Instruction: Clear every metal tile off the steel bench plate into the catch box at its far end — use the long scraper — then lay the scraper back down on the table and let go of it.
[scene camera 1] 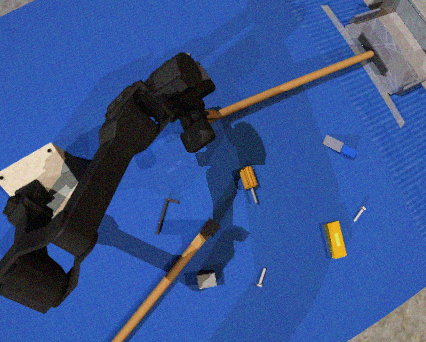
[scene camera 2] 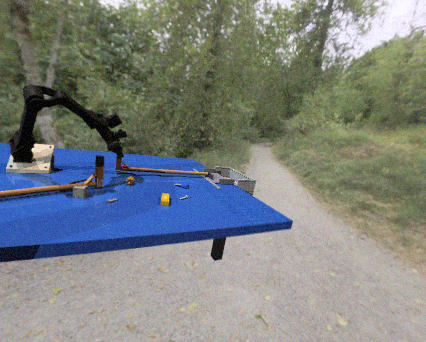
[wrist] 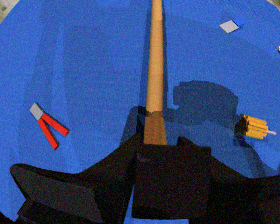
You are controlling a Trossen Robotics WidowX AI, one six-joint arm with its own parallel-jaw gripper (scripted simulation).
Labels:
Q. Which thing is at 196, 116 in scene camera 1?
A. My gripper.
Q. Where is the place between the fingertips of my gripper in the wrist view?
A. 159, 140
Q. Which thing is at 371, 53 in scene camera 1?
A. A wooden-handled scraper.

